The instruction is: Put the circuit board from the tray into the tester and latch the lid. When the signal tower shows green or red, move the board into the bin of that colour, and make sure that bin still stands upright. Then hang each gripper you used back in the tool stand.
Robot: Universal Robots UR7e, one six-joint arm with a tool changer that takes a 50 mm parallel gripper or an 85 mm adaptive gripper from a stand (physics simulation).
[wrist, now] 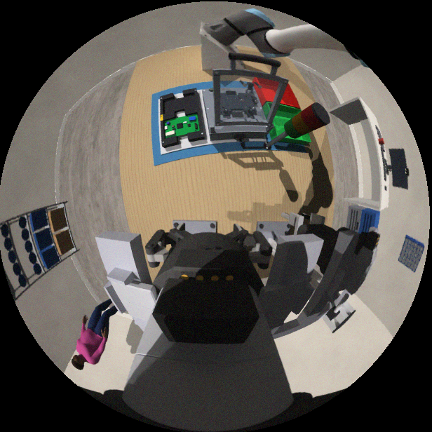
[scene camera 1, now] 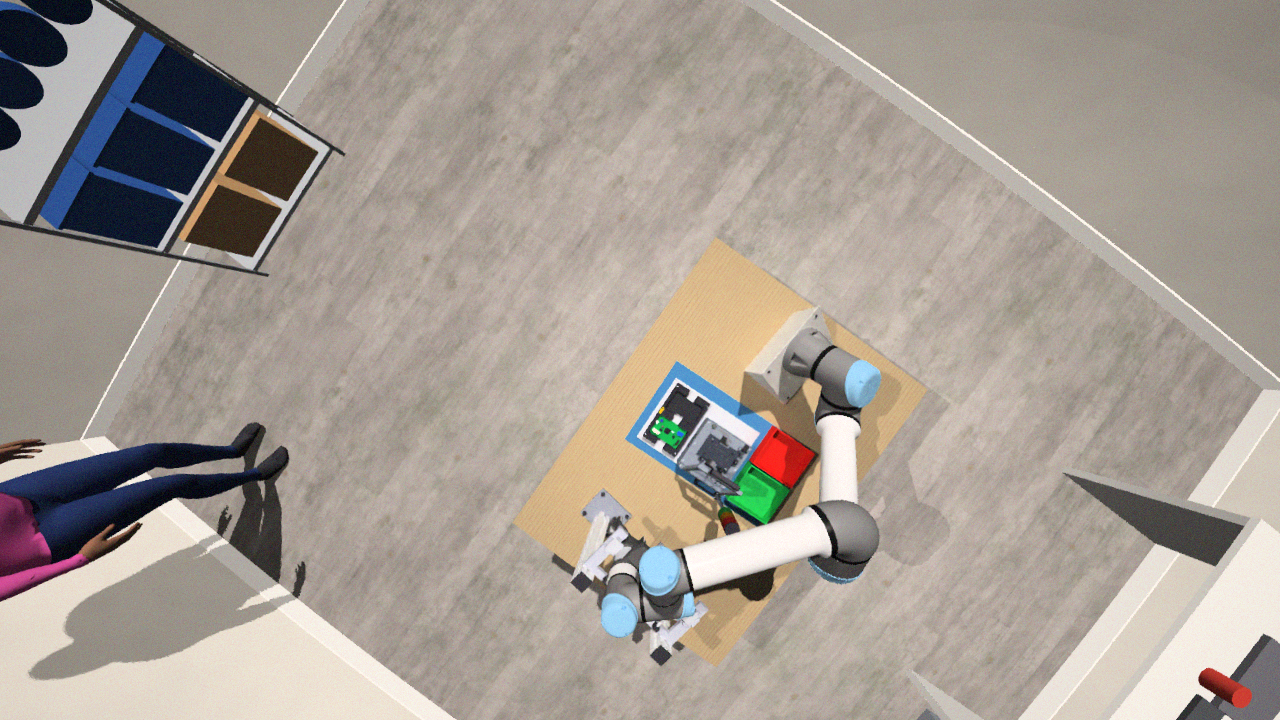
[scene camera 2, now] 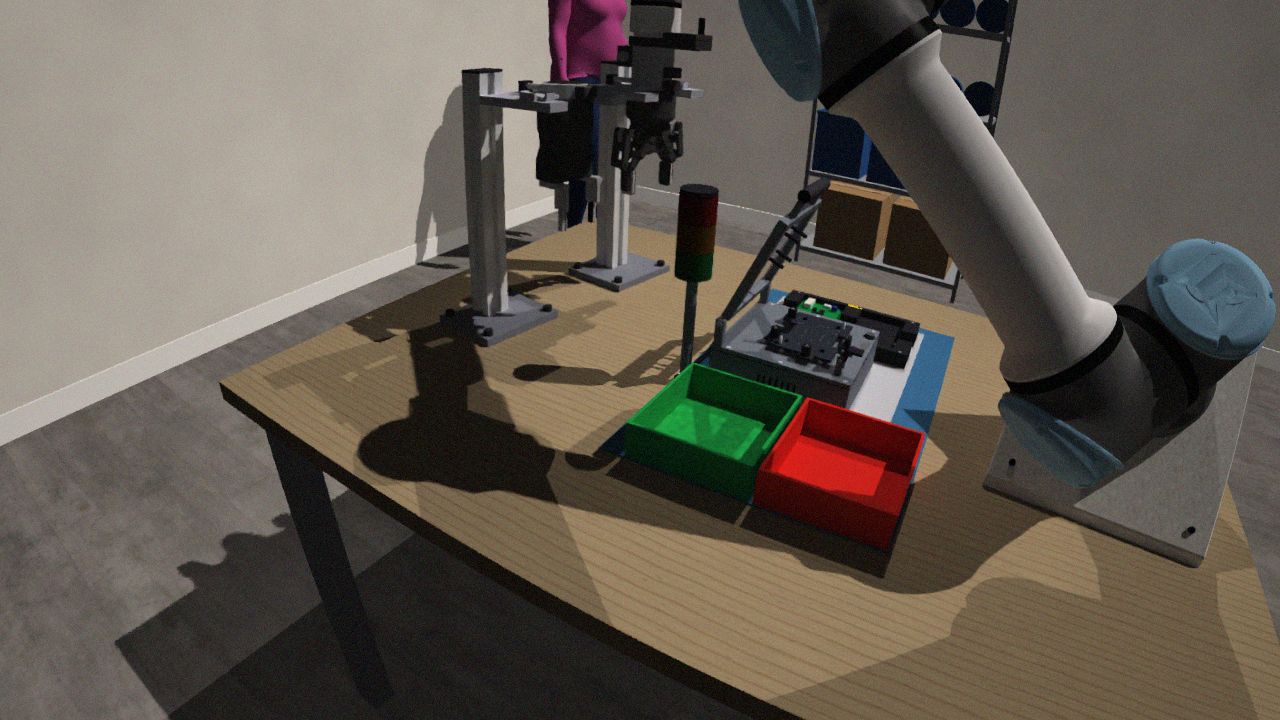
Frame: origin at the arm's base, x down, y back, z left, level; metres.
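Where they show: arm's base, origin of the base link: [scene camera 1: 799, 349].
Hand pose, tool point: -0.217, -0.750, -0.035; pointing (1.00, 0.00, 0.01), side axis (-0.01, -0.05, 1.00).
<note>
Each offset is from my tool point to the top centre of the thing, as dx, dy, dz. "spot": to the spot under its first point. Level surfaces: height alone.
The green circuit board {+0.333, +0.278, -0.083} [scene camera 1: 666, 432] [scene camera 2: 819, 308] [wrist: 181, 126] lies in the black tray {spot: +0.342, +0.404, -0.114} [scene camera 2: 895, 335] [wrist: 180, 105]. The tester {spot: +0.291, +0.346, +0.075} [scene camera 1: 718, 450] [scene camera 2: 778, 371] [wrist: 235, 102] stands beside it, its lid [scene camera 2: 760, 259] [wrist: 217, 100] raised. The signal tower {spot: +0.149, +0.229, +0.216} [scene camera 2: 696, 232] [wrist: 305, 121] shows no bright lamp. The red bin {+0.313, +0.468, +0.266} [scene camera 1: 781, 454] [scene camera 2: 841, 465] and green bin {+0.313, +0.319, +0.285} [scene camera 1: 760, 490] [scene camera 2: 707, 434] stand upright. My adaptive gripper [scene camera 2: 648, 179] [wrist: 212, 232] is open and empty, at the far fork of the tool stand [scene camera 2: 613, 205], under my wrist. The parallel gripper [scene camera 2: 565, 147] hangs in the near fork.
A blue mat {dx +0.358} [scene camera 2: 935, 358] [wrist: 157, 157] lies under the tray and tester. The stand's near post {spot: +0.164, -0.105, +0.237} [scene camera 2: 487, 197] rises close to my gripper. The signal tower stands between the stand and the bins. A person in pink [scene camera 1: 26, 537] [scene camera 2: 590, 40] [wrist: 90, 345] is beyond the table.
</note>
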